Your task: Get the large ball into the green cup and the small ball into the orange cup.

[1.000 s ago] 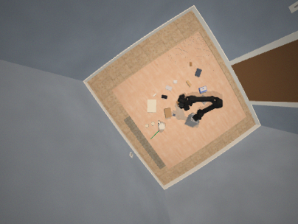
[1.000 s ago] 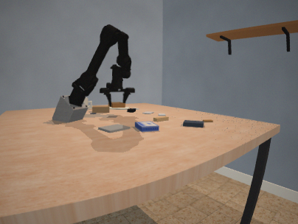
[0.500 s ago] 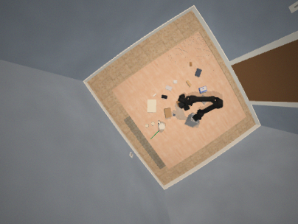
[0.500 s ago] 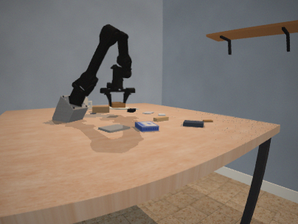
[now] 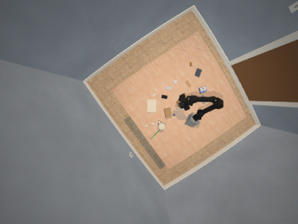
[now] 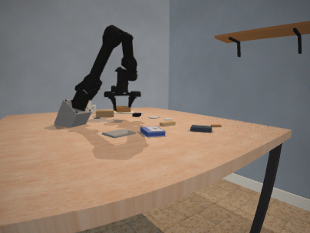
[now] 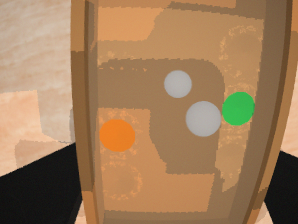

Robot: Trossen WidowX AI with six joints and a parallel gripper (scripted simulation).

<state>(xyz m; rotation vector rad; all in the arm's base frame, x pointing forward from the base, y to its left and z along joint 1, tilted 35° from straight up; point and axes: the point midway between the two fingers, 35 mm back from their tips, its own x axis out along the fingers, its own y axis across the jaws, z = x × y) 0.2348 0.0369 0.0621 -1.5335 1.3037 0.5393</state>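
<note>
Now: the wooden puzzle 10 mm to the left of my hand and 30 mm below it. The rest, counted from my hand: dark blue block (150 mm ahead, 390 mm to the right, 80 mm below); then grey plate (160 mm behind, 250 mm to the right, 90 mm below); then cream sheet (190 mm ahead, 310 mm to the left, 90 mm below).
</note>
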